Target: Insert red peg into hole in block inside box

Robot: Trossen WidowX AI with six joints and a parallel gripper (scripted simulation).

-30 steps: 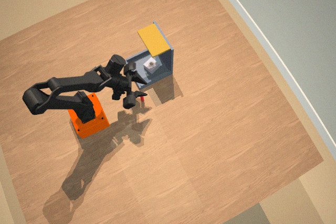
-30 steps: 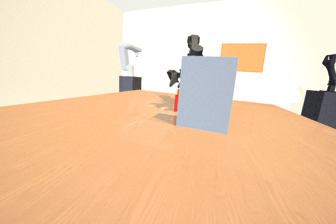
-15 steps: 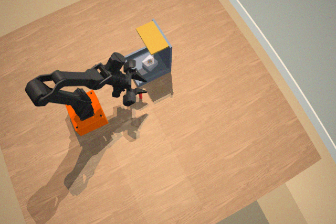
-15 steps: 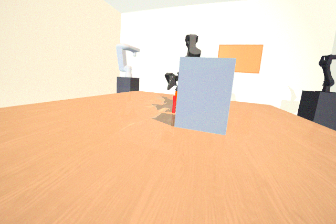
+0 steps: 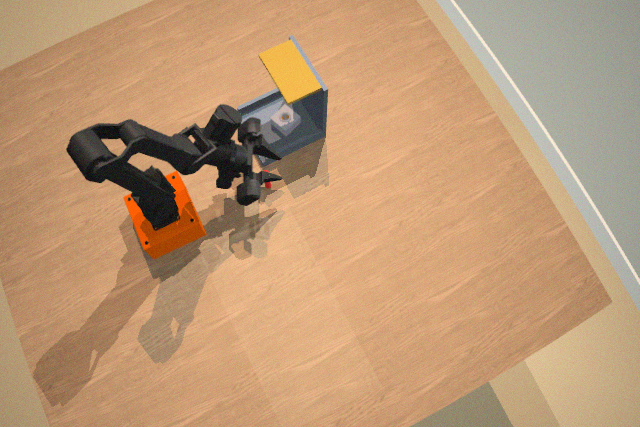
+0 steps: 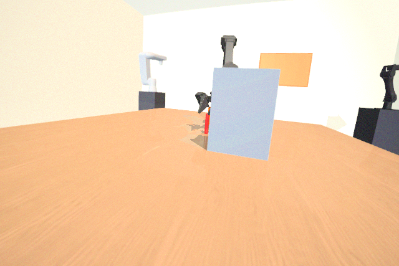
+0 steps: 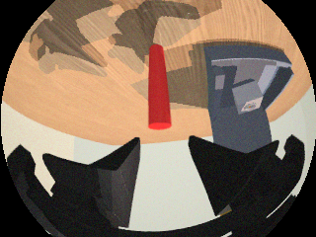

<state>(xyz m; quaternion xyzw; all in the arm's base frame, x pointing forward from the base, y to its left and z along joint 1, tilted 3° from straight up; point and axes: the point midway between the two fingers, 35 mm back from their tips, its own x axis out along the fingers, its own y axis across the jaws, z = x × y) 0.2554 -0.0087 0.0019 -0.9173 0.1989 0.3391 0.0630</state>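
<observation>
The red peg lies 4 cm below my gripper tip, 3 cm behind it and 1 cm to the left of it. From my gripper tip the other things lie so: back wall 14 cm to the left, 14 cm ahead, 3 cm above; yellow roof 14 cm to the left, 14 cm above, 9 cm ahead.
</observation>
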